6 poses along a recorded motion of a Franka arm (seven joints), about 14 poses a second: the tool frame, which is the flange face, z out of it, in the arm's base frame.
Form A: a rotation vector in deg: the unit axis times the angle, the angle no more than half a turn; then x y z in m.
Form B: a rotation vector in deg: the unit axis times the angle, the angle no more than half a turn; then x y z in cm. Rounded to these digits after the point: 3 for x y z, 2 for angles.
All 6 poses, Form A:
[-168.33 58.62 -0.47 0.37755 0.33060 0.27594]
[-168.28 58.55 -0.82 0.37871 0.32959 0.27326]
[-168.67 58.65 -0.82 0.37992 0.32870 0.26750]
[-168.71 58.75 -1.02 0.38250 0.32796 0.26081]
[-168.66 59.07 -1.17 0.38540 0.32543 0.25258]
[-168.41 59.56 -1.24 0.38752 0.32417 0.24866]
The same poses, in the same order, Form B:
[-168.33 58.62 -0.47 37.755 33.060 27.594]
[-168.28 58.55 -0.82 37.871 32.959 27.326]
[-168.67 58.65 -0.82 37.992 32.870 26.750]
[-168.71 58.75 -1.02 38.250 32.796 26.081]
[-168.66 59.07 -1.17 38.540 32.543 25.258]
[-168.41 59.56 -1.24 38.752 32.417 24.866]

